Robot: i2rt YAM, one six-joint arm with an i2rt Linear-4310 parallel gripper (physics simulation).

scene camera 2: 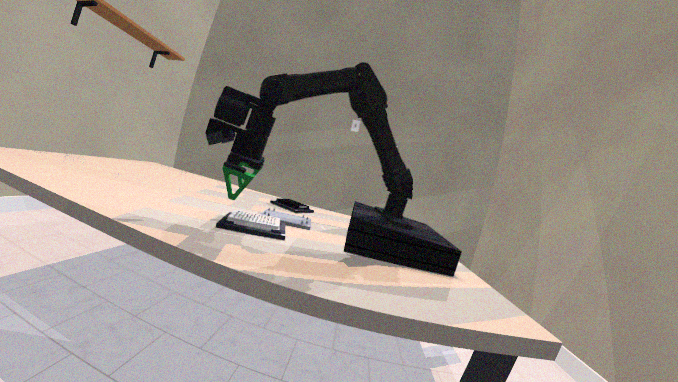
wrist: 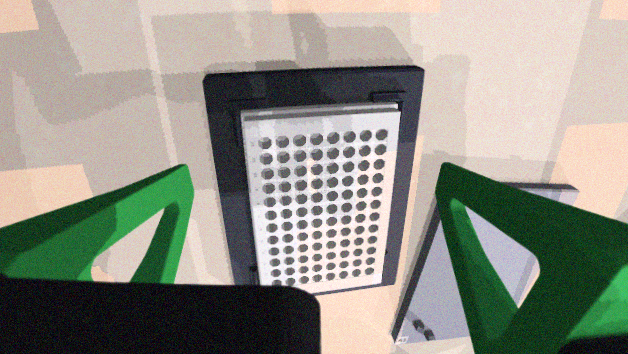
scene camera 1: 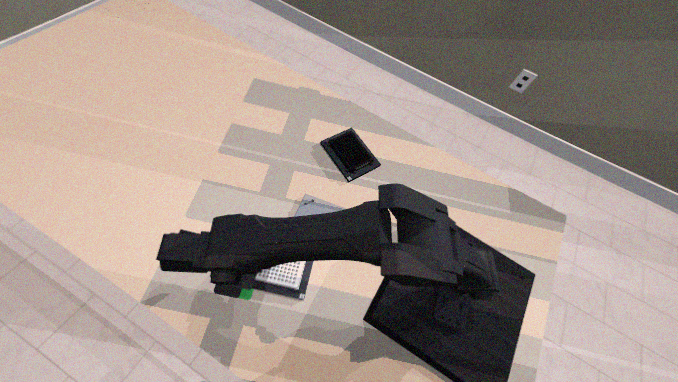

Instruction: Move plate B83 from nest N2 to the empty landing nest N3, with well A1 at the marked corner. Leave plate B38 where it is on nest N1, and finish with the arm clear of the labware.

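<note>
A white 96-well plate (scene camera 1: 282,275) (scene camera 2: 255,219) (wrist: 325,200) sits flat on a dark nest (scene camera 1: 287,293) (scene camera 2: 250,231) (wrist: 315,85). A black plate (scene camera 1: 350,149) (scene camera 2: 291,204) sits on another dark nest (scene camera 1: 369,167). Between them lies an empty light grey nest (scene camera 1: 320,206) (scene camera 2: 289,219) (wrist: 435,280) with small pins; its corner mark (wrist: 401,340) shows at lower left in the wrist view. No plate or nest names are legible. My gripper (scene camera 2: 233,196) (wrist: 314,177) is open and empty above the white plate, its green fingers wide on either side. The arm hides part of the labware in scene camera 1.
The black arm base (scene camera 1: 450,325) (scene camera 2: 400,240) stands on the table (scene camera 1: 125,125) (scene camera 2: 100,185) to the right of the nests. The light grey nest lies close beside the white plate's nest. A wall shelf (scene camera 2: 132,30) is high at the upper left.
</note>
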